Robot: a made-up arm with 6 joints. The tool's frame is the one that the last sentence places.
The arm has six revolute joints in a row. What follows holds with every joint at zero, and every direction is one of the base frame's.
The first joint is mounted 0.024 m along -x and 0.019 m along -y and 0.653 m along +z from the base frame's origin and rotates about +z.
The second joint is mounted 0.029 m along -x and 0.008 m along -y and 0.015 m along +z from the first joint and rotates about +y.
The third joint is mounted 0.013 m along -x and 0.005 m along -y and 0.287 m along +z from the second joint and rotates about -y.
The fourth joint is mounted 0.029 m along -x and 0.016 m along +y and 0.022 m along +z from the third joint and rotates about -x.
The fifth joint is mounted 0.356 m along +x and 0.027 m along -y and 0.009 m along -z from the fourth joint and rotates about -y.
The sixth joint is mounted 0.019 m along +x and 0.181 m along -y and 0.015 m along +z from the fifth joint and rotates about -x.
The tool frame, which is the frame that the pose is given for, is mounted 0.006 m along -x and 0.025 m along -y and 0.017 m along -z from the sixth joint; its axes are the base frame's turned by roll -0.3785, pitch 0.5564 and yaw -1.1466 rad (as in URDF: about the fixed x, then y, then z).
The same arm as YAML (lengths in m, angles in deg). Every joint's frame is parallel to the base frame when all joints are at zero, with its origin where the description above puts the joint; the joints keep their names.
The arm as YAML. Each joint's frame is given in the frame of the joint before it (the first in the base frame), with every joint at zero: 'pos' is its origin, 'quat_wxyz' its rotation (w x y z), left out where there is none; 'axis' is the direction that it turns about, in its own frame. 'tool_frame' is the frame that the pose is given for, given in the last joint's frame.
length_unit: m
angle_unit: deg
joints:
  - joint: joint 1
    pos: [-0.024, -0.019, 0.653]
    axis: [0.0, 0.0, 1.0]
  - joint: joint 2
    pos: [-0.029, -0.008, 0.015]
    axis: [0.0, 1.0, 0.0]
  - joint: joint 3
    pos: [-0.013, -0.005, 0.287]
    axis: [0.0, -1.0, 0.0]
  - joint: joint 4
    pos: [-0.029, 0.016, 0.022]
    axis: [-1.0, 0.0, 0.0]
  - joint: joint 5
    pos: [0.356, -0.027, -0.009]
    axis: [0.0, -1.0, 0.0]
  - joint: joint 6
    pos: [0.019, -0.181, 0.015]
    axis: [-1.0, 0.0, 0.0]
tool_frame:
  pos: [-0.006, -0.025, -0.017]
  quat_wxyz: [0.821414, -0.005669, 0.324713, -0.468838]

